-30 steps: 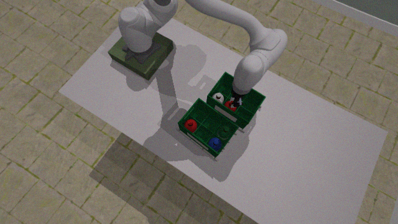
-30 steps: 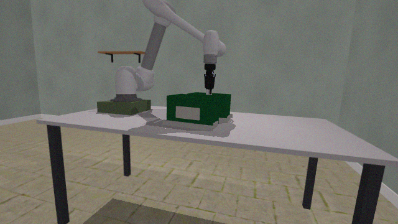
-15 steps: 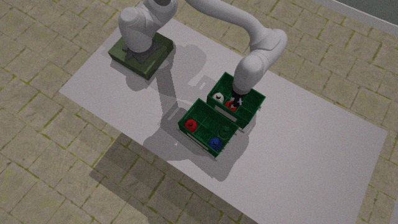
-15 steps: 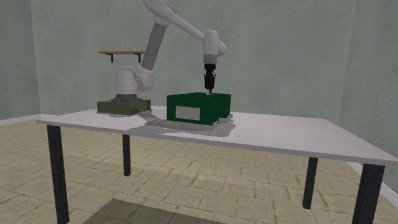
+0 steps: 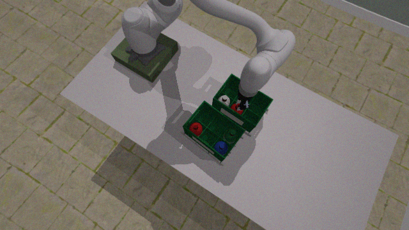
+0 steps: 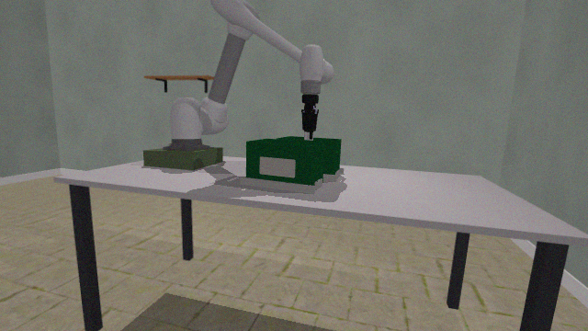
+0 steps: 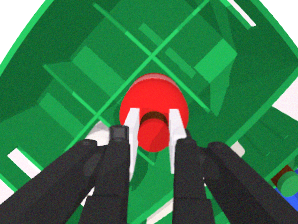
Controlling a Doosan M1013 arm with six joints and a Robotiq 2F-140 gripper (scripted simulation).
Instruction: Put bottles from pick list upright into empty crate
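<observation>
My gripper is now 90 mm past the white-capped bottle, 90 mm above it and 10 mm to the left of it. Also, from my hand: green-capped bottle 140 mm to the right, 90 mm below, 60 mm ahead; then pick list 190 mm to the left, 180 mm below, 10 mm ahead; then blue bottle 230 mm to the right, 90 mm below, 70 mm ahead.
</observation>
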